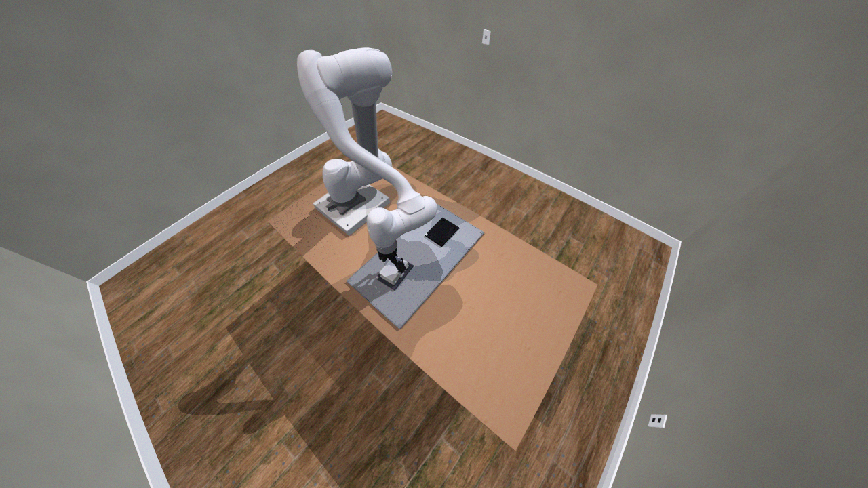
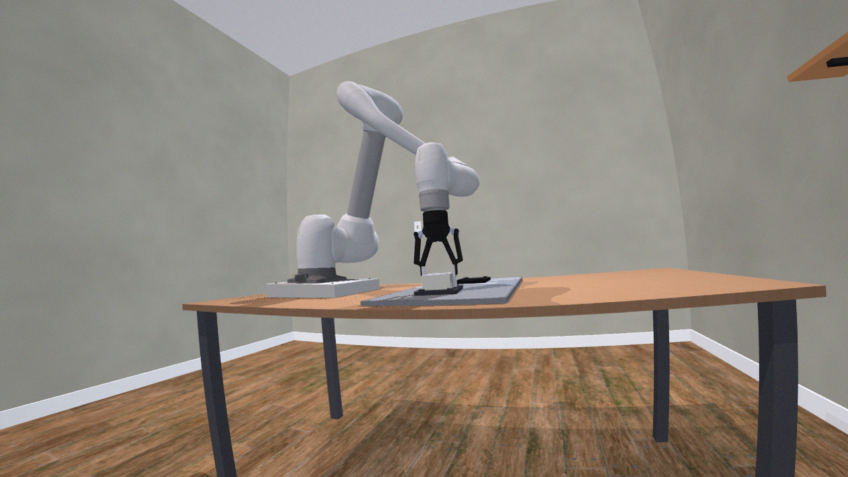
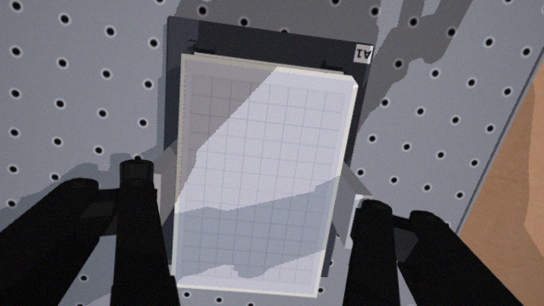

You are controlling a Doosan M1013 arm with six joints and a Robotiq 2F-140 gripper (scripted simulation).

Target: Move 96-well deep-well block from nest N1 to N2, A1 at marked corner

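My gripper is now 10 mm above the white 96-well deep-well block. Round my hand: white A1 label 270 mm to the left, 60 mm behind, 30 mm below.
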